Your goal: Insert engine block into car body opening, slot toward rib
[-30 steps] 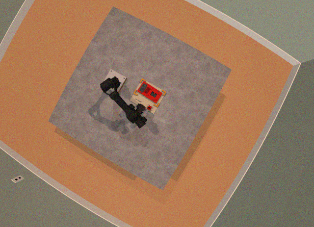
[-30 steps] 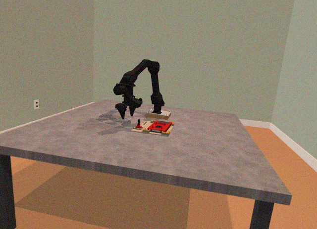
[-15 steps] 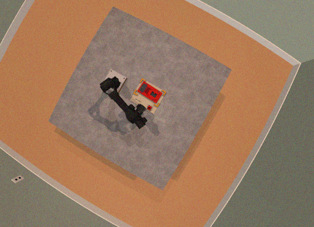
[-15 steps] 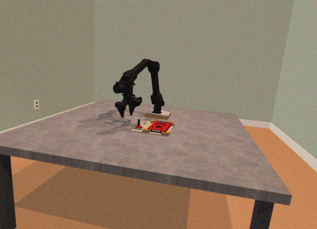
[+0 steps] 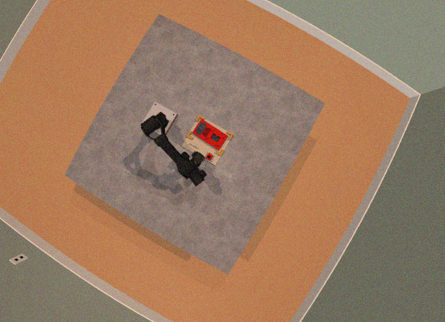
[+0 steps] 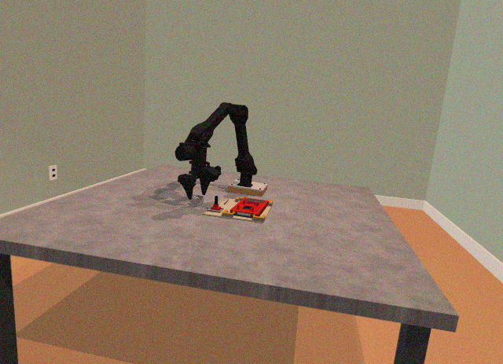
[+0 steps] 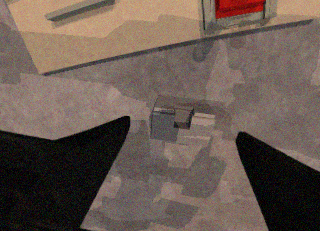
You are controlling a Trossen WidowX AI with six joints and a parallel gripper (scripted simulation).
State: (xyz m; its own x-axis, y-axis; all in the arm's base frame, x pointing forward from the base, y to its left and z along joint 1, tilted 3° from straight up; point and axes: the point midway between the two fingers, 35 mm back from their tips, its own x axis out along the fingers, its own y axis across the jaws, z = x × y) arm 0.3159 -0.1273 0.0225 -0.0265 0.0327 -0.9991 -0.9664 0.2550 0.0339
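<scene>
The grey engine block is 10 mm below my gripper tip. Round my gripper tip: black upright peg (50 mm ahead, 100 mm to the left).
</scene>
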